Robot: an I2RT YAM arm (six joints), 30 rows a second.
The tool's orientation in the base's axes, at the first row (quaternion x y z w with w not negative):
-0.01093 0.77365 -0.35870 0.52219
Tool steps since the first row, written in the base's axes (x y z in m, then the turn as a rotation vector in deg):
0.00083 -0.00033 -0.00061 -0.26 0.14 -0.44
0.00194 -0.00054 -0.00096 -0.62 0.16 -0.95
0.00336 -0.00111 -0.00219 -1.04 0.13 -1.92
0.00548 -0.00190 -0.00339 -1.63 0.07 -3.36
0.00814 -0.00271 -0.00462 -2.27 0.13 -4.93
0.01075 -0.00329 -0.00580 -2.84 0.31 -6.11
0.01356 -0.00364 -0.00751 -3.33 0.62 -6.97
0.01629 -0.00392 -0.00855 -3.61 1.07 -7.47
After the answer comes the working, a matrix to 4 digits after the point.
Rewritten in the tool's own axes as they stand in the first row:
0.00024 0.00040 0.00098 0.42 0.26 -0.20
0.00010 0.00084 0.00207 0.98 0.44 -0.41
0.00066 0.00162 0.00378 1.96 0.81 -0.54
0.00097 0.00247 0.00617 3.40 1.37 -0.70
0.00106 0.00352 0.00903 4.93 2.08 -0.95
0.00104 0.00469 0.01170 6.06 2.68 -1.28
0.00127 0.00640 0.01452 6.85 3.22 -1.68
0.00097 0.00776 0.01711 7.20 3.73 -2.05

The tool's axes in the first row as the columns of a matrix, in the base's axes (rounded; the answer above uses it unrounded):
-0.4544 0.3577 0.8158
-0.3915 0.7424 -0.5436
-0.8001 -0.5664 -0.1973

